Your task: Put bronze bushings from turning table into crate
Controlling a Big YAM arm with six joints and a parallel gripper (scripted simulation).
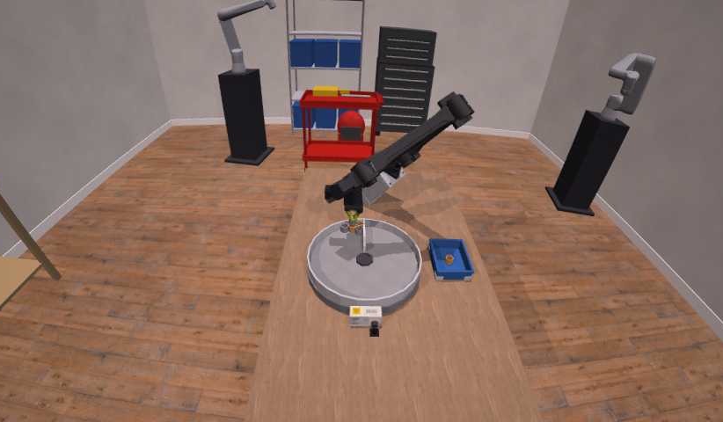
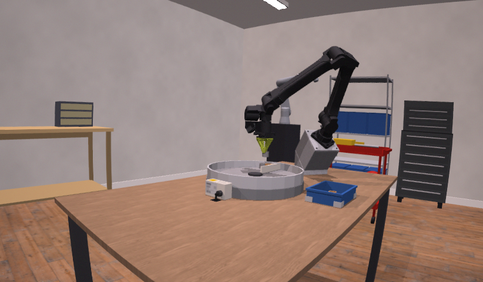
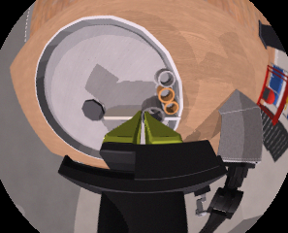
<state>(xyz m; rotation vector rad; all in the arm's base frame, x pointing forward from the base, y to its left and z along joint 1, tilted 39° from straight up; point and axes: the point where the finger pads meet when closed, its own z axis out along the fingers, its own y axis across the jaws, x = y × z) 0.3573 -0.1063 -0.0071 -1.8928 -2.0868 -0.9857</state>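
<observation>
Now: hand 120 mm short of the turning table, 70 mm to the right of it and 90 mm above it. Round my hand: crate (10 mm ahead, 400 mm to the left, 120 mm below).
</observation>
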